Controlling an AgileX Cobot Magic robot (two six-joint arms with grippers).
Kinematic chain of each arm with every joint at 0, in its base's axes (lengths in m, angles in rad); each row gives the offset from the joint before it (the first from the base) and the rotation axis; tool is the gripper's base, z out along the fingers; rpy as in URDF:
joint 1: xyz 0 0 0.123 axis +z
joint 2: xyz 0 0 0 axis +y
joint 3: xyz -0.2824 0 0.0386 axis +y
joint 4: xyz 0.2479 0 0.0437 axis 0.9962 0 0.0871
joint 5: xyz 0 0 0 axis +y
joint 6: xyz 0.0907 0 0.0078 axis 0.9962 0 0.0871
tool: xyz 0 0 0 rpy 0 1.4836 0
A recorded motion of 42 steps. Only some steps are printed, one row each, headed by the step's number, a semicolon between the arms.
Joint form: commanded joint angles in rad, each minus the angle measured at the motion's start. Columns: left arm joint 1, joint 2, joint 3, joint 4, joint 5, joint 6; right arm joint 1, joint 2, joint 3, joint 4, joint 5, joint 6.
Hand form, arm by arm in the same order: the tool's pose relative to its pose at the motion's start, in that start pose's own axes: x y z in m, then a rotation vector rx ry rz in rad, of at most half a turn. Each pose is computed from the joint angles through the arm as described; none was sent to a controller.
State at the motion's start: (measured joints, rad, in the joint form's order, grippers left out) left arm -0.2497 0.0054 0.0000 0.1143 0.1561 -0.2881; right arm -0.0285 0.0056 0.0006 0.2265 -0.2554 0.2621
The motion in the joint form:
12: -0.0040 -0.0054 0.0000 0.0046 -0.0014 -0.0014; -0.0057 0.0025 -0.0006 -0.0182 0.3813 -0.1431
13: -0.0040 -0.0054 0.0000 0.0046 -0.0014 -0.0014; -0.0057 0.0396 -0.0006 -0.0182 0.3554 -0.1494
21: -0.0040 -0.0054 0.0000 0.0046 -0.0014 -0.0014; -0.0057 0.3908 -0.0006 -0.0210 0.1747 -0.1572
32: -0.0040 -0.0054 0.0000 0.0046 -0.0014 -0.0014; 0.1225 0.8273 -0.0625 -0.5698 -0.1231 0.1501
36: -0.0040 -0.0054 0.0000 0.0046 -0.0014 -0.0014; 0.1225 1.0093 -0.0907 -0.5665 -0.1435 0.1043
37: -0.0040 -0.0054 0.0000 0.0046 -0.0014 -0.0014; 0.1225 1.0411 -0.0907 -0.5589 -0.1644 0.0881
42: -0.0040 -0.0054 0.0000 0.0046 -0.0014 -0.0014; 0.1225 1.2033 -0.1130 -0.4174 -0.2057 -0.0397
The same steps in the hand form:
12: -0.0004 -0.0002 -0.0004 0.0046 -0.0062 0.0033; 0.0325 -0.0093 -0.0064 0.0771 0.3745 -0.1605
13: -0.0004 -0.0002 -0.0004 0.0046 -0.0062 0.0033; 0.0331 -0.0100 -0.0034 0.0855 0.3835 -0.1672
21: -0.0004 -0.0002 -0.0004 0.0046 -0.0062 0.0033; 0.0488 -0.0206 0.0203 0.1852 0.5304 -0.1880
32: -0.0004 -0.0002 -0.0004 0.0046 -0.0062 0.0033; 0.0785 -0.0007 0.0566 -0.1024 0.7183 -0.3502
36: -0.0004 -0.0002 -0.0004 0.0046 -0.0062 0.0033; 0.0980 -0.0074 0.0665 -0.0840 0.8482 -0.3833
37: -0.0004 -0.0002 -0.0004 0.0046 -0.0062 0.0033; 0.1016 -0.0085 0.0676 -0.0869 0.8594 -0.3875
42: -0.0004 -0.0002 -0.0004 0.0046 -0.0062 0.0033; 0.1183 -0.0197 0.0763 -0.0155 0.9300 -0.4012

